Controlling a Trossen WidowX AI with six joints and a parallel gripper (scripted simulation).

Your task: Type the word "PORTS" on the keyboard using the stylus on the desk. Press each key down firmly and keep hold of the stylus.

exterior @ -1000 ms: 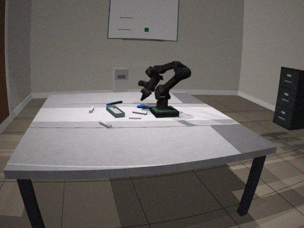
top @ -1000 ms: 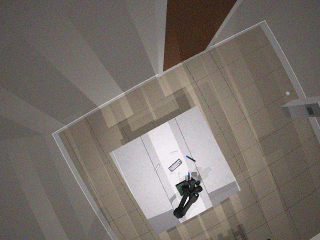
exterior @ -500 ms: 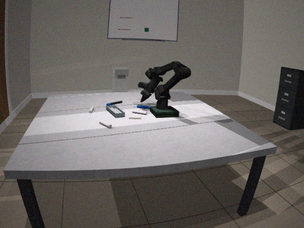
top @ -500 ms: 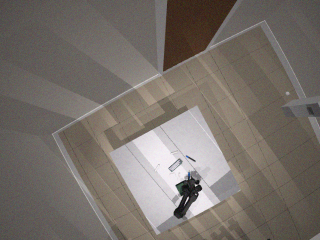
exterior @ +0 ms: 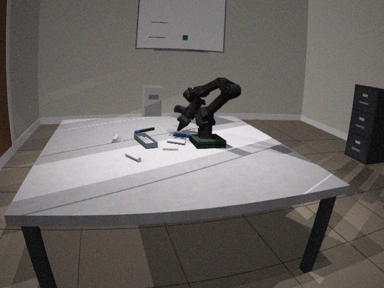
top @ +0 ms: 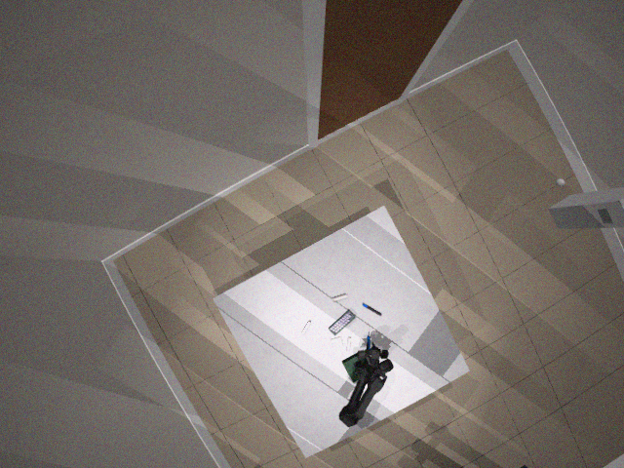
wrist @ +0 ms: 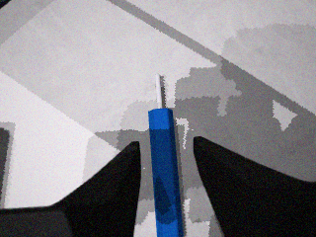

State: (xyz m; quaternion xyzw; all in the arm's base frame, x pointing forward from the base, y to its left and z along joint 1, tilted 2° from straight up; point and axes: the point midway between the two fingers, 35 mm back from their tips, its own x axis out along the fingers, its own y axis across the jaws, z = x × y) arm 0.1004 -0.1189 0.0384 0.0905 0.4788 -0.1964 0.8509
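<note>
The blue stylus lies 10 mm ahead of my gripper tip and 30 mm below it. The rest, counted from my gripper tip: cream box (70 mm ahead, 200 mm to the left, 30 mm below); black pen (200 mm ahead, 90 mm to the right, 30 mm below).
</note>
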